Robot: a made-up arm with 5 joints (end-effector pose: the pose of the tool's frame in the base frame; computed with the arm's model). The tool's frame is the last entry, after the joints. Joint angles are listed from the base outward.
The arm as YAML. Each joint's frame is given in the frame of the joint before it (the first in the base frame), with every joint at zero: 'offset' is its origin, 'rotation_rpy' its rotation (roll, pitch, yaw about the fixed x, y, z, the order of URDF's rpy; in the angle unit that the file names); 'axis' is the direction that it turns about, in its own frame. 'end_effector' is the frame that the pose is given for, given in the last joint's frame.
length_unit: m
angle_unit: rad
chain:
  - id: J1
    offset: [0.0, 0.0, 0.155]
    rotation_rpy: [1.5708, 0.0, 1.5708]
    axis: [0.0, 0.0, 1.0]
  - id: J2
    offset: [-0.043, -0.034, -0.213]
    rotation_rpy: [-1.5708, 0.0, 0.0]
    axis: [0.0, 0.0, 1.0]
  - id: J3
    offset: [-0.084, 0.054, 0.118]
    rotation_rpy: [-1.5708, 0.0, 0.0]
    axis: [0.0, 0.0, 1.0]
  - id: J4
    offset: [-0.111, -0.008, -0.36]
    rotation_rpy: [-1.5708, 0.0, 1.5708]
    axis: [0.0, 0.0, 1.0]
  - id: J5
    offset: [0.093, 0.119, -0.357]
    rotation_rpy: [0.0, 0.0, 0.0]
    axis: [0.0, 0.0, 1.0]
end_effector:
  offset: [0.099, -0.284, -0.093]
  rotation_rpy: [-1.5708, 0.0, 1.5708]
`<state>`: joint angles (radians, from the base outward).
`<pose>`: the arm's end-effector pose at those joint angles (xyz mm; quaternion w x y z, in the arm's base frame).
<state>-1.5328 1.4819 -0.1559 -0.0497 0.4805</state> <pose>-491.1 -151.9 -37.0 0.6645 -0.3621 0.3711 0.5382</pose>
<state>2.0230 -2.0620 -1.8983 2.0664 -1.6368</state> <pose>-394.2 -346.1 -97.2 0.1794 -0.2820 -0.0939 0.9378</pose>
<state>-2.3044 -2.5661 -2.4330 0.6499 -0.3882</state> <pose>-515.8 290.8 -162.3 0.1934 0.1076 -0.7007 0.6782</pose>
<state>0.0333 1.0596 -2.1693 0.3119 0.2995</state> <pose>-47.6 158.6 687.0 0.5056 0.8072 0.3048 0.0006</pose>
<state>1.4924 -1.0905 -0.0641 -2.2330 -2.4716</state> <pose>150.7 193.4 -8.1 0.6700 0.1446 -0.1930 -0.7021</pose>
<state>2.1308 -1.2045 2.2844 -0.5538 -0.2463</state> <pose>-465.8 271.8 47.1 0.5794 -0.1894 0.7395 0.2856</pose>
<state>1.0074 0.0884 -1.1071 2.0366 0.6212</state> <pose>420.5 -379.8 372.2 0.1197 0.2513 -0.4760 -0.8343</pose>
